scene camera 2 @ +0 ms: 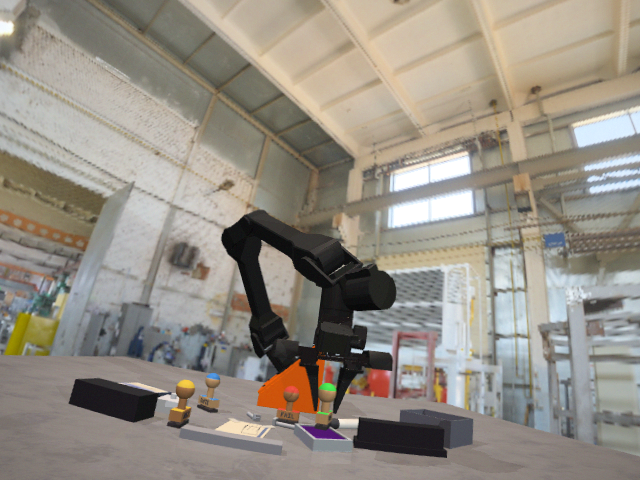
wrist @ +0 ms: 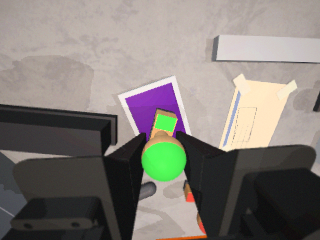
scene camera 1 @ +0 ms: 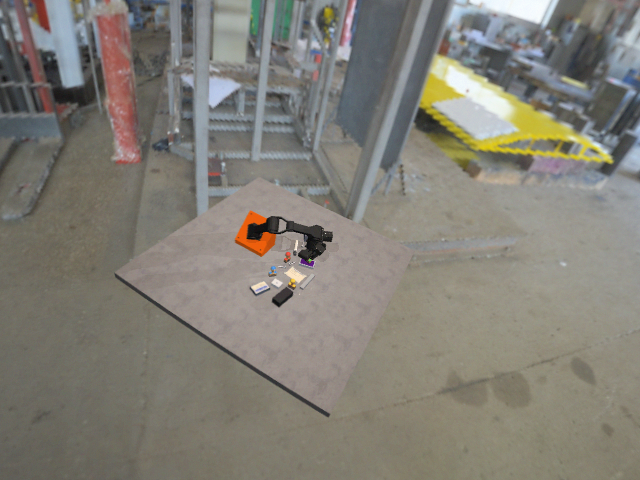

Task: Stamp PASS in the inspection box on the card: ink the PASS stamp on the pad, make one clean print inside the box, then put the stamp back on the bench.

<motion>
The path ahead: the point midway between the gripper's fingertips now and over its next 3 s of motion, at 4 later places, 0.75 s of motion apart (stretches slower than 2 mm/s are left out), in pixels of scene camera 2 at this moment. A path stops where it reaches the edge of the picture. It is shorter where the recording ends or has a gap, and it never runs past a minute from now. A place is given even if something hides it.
My gripper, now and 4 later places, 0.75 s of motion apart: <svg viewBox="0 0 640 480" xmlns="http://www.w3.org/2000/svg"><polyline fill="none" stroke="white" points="324,412 324,417 323,415 325,401 322,381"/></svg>
</motion>
